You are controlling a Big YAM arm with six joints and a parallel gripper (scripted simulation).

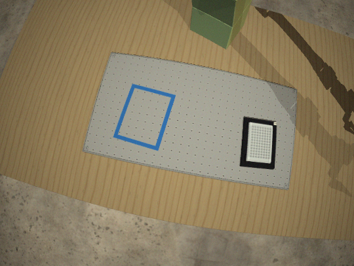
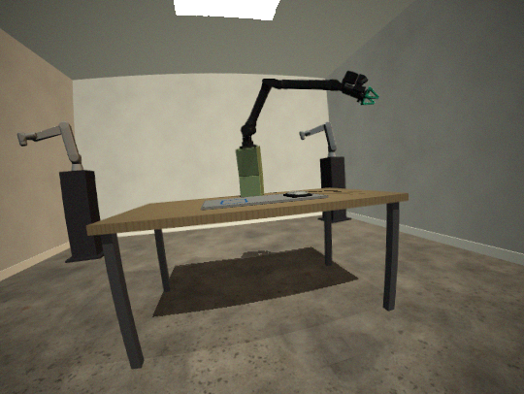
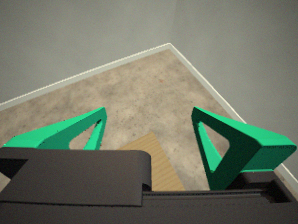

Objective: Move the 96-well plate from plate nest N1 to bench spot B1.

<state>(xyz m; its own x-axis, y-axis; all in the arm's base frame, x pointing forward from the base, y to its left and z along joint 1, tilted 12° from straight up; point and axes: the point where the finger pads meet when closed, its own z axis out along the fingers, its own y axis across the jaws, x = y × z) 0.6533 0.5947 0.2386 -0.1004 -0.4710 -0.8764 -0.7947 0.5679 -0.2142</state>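
Now: hand 520 mm above the white 96-well plate, 410 mm to the left of it and 270 mm past it. From my hand the other things lie so: black plate nest N1: 530 mm below, 410 mm to the right, 270 mm behind.
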